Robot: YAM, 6 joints.
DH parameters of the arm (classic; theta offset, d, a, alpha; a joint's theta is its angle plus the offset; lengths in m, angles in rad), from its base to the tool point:
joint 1: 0 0.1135 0.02 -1.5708
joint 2: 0 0 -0.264 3.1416
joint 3: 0.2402 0 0.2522 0
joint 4: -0.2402 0 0.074 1.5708
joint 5: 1.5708 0 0 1.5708
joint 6: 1.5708 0.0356 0 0
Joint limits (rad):
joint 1: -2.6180..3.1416
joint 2: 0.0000..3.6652
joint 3: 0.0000..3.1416
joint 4: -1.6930..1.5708
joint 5: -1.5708..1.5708
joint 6: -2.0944..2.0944
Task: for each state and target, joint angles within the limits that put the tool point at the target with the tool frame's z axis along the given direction. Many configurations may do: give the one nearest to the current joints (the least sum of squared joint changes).
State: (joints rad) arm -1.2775 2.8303 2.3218 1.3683 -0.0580 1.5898
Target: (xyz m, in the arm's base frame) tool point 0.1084 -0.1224 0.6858 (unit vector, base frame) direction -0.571 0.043 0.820
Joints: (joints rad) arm -0.7664 1.9139 2.8153 1.1630 0.3736 1.5898
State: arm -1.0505 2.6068 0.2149 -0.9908 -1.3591 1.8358
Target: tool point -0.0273 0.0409 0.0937 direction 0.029 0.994 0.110
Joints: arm -0.1928 3.2588 0.0139 -0.4933 -1.3738 1.8358
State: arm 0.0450 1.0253 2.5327 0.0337 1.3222 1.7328
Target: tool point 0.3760 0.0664 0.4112 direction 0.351 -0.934 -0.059
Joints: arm 0.2676 1.7853 1.8761 -0.6633 1.4616 1.7328
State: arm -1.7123 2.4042 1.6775 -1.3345 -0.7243 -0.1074
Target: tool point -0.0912 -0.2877 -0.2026 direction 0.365 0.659 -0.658
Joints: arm -1.8939 3.1867 1.7822 -1.0109 -0.1373 -0.1074
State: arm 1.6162 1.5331 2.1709 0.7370 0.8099 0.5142
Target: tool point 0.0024 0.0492 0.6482 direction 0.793 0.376 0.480
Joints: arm 2.1954 1.1765 1.8760 1.1907 1.0409 0.5142
